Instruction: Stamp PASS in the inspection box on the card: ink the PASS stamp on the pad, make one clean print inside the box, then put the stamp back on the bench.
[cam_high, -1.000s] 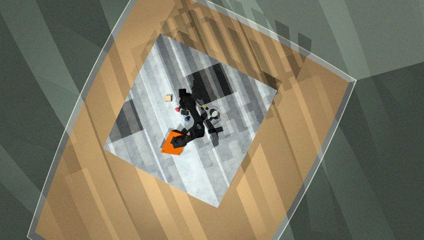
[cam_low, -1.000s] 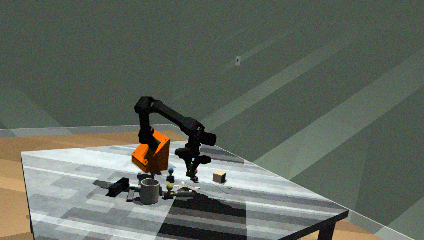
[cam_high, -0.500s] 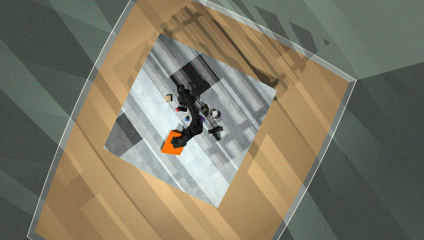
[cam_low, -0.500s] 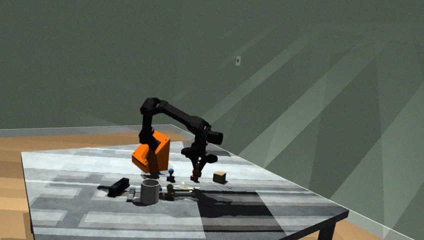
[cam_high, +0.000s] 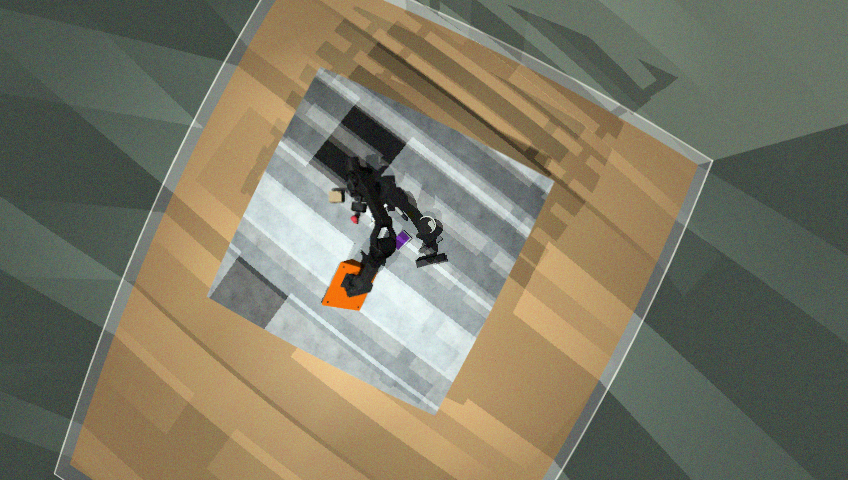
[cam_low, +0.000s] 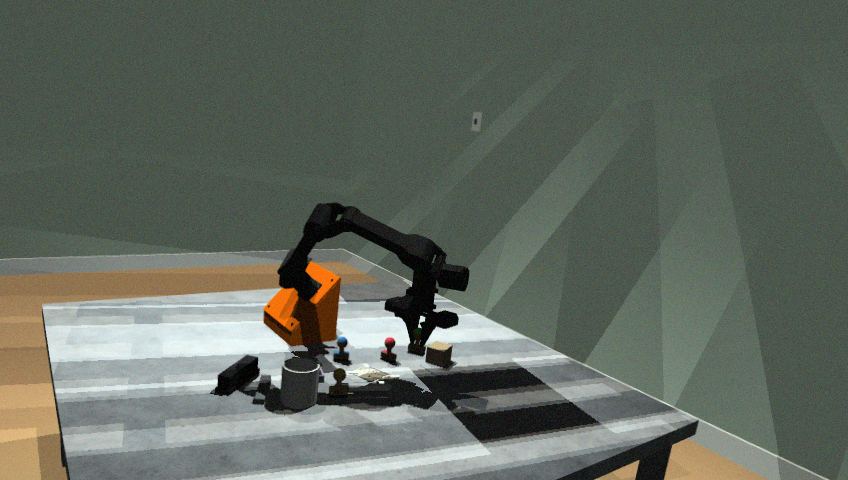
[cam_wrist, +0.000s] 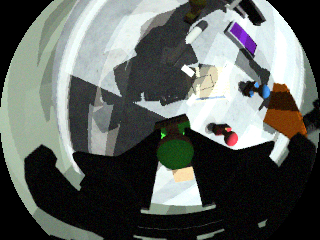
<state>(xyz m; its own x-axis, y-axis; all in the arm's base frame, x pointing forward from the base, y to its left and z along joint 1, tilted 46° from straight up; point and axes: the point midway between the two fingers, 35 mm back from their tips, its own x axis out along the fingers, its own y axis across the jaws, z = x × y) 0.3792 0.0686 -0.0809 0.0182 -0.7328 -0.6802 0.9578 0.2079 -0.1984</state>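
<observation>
The cream card is 7 cm behind my gripper tip, 7 cm to the right of it and 10 cm below it. Also, from my gripper tip: green-knobbed stamp right at my gripper tip; small cardboard box 7 cm behind, 14 cm to the left, 7 cm below; red-knobbed stamp 13 cm behind, 1 cm to the left, 7 cm below.
</observation>
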